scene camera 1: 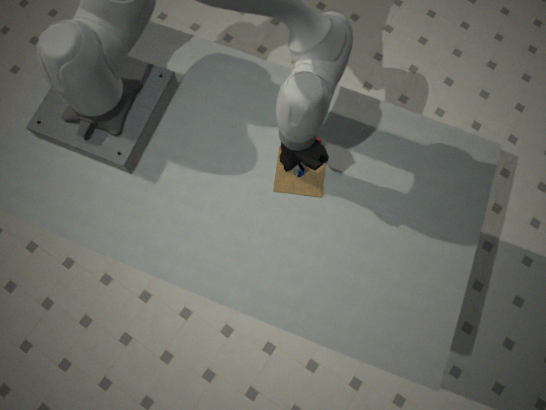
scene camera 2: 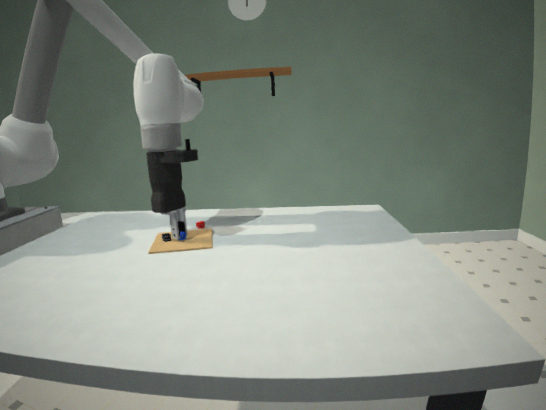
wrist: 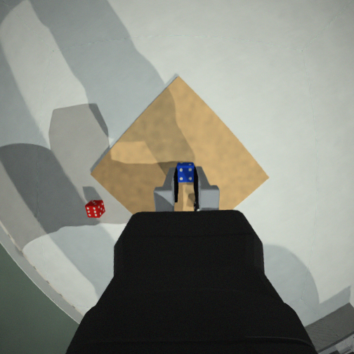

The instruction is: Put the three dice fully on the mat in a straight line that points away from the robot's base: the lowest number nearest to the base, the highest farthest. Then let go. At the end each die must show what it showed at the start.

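Places are measured from the arm's base along level axes (x ahead, y left, z up), in metres.
Where they show: gripper, fingertip midpoint: (scene camera 1: 298, 171) (scene camera 2: 179, 236); arm's base, link origin: (scene camera 1: 103, 101).
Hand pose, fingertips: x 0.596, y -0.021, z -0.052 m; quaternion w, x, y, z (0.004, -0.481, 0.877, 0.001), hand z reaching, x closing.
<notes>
Things, the pixels of their top centre, and the offset from my fingertips. Level surfaces: height alone.
- tan mat, top centre: (scene camera 2: 182, 239) (scene camera 1: 300, 171) 0.004 m ahead, 0.007 m left, 0.009 m down
- blue die, top centre: (scene camera 2: 181, 232) (scene camera 1: 300, 172) 0.005 m ahead, 0.003 m right, 0.011 m up
- black die, top centre: (scene camera 2: 165, 234) 0.034 m back, 0.001 m left, 0.007 m up
- red die, top centre: (scene camera 2: 200, 222) (scene camera 1: 317, 140) 0.026 m ahead, 0.110 m left, 0.003 m up
- table, surface height: 0.013 m down
The tan mat (scene camera 1: 300, 188) (scene camera 2: 200, 242) (wrist: 225, 162) lies on the table. My gripper (scene camera 1: 298, 170) (scene camera 2: 178, 235) (wrist: 185, 177) is shut on the blue die (scene camera 1: 300, 173) (scene camera 2: 183, 235) (wrist: 186, 173), which shows four pips on its upper face in the wrist view. The die is low at the mat; whether it touches is unclear. The black die (scene camera 2: 166, 237) is on the mat, on the base side of the fingers; the gripper mostly hides it in the wrist view. The red die (scene camera 1: 318, 140) (scene camera 2: 200, 225) (wrist: 95, 208) lies on the table beside the mat, off it.
The robot's grey base plate (scene camera 1: 145, 117) (scene camera 2: 35, 227) stands on the table at the base side. The table (scene camera 1: 240, 240) (scene camera 2: 280, 300) extends around the mat, with shadows of the arm across it. A wooden wall shelf (scene camera 2: 245, 74) is behind the table.
</notes>
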